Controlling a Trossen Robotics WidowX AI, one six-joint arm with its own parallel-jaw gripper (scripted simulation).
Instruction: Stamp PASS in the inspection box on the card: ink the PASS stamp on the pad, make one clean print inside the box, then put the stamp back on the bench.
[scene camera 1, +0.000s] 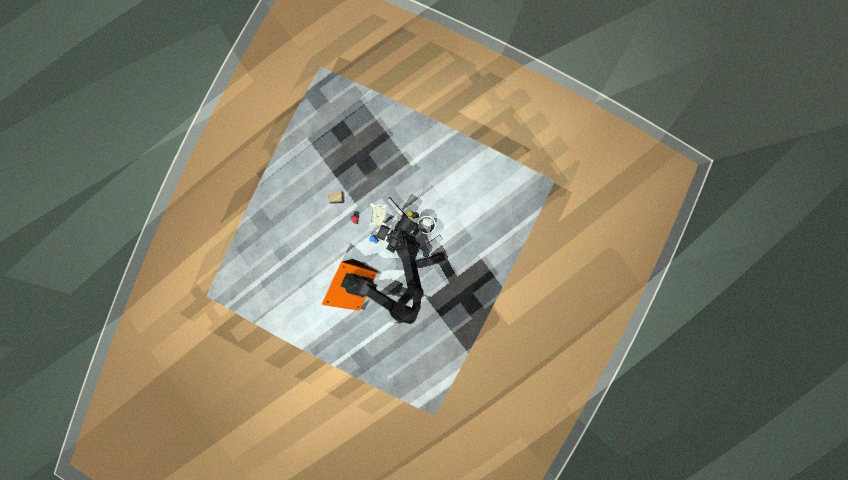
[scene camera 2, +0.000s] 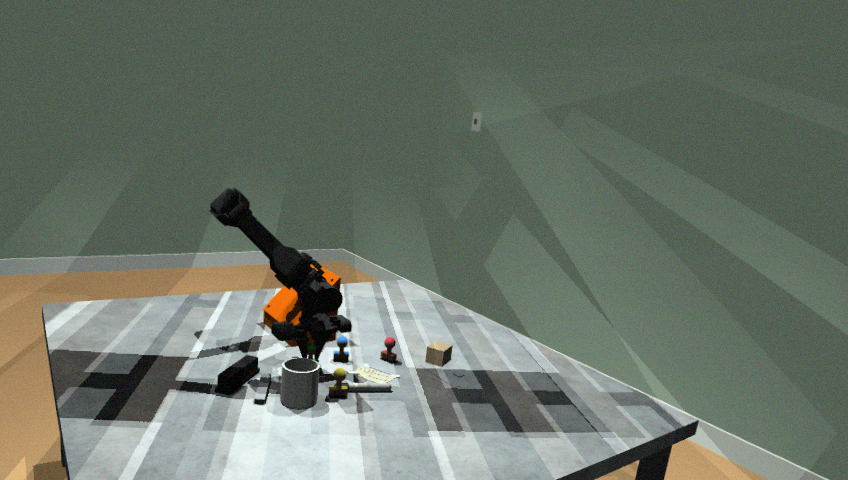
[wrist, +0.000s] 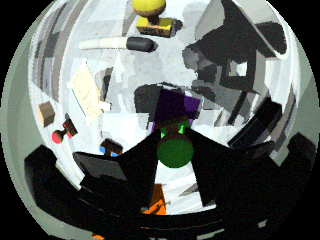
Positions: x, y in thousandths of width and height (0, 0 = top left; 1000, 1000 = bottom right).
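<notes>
My gripper (scene camera 2: 366, 751) is visible to me, and the wrist view (wrist: 539, 548) shows it too. I see a black block (scene camera 2: 278, 784), which also appears in the wrist view (wrist: 814, 527). There is a marker (wrist: 423, 181) as well, and a green-knobbed stamp (wrist: 545, 627).
</notes>
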